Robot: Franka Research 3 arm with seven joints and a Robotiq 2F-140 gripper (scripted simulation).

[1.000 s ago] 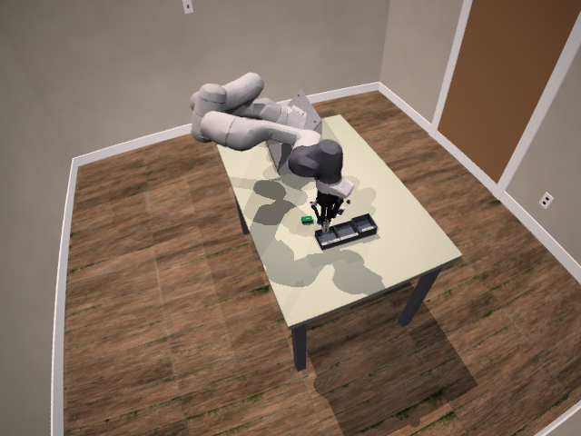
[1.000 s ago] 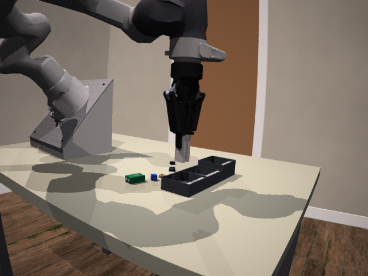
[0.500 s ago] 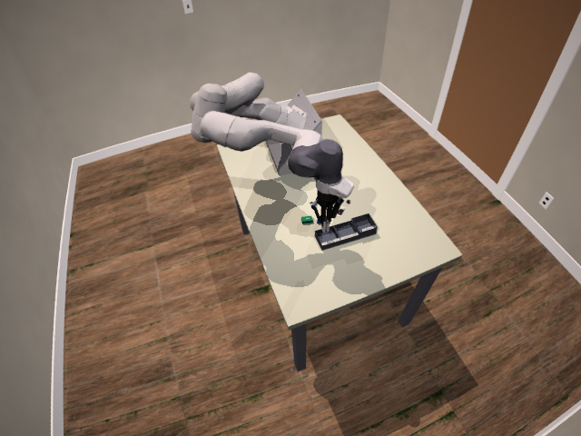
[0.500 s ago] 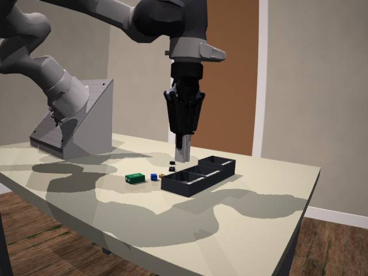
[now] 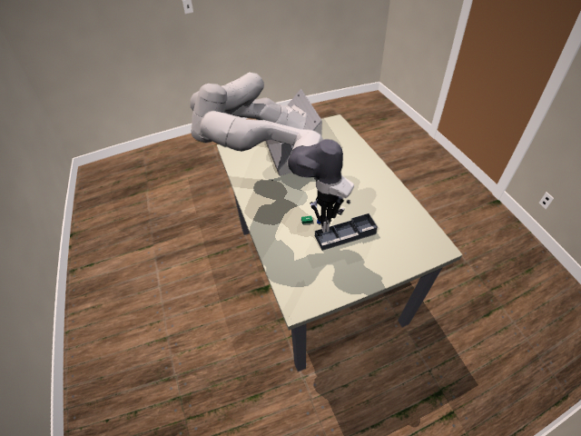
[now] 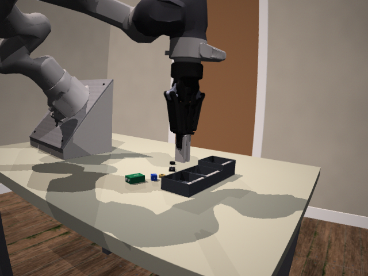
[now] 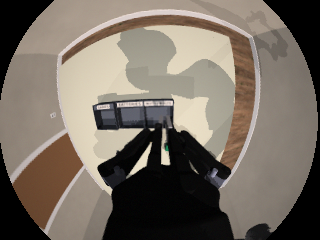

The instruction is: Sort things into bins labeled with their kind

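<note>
My gripper is now 100 mm to the right of the joined bins and 90 mm above it. The rest, counted from my hand: green block: 130 mm behind, 40 mm to the right, 100 mm below; then tan ring: 100 mm behind, 50 mm to the left, 100 mm below; then small blue cube: 100 mm behind, 20 mm to the left, 100 mm below.
</note>
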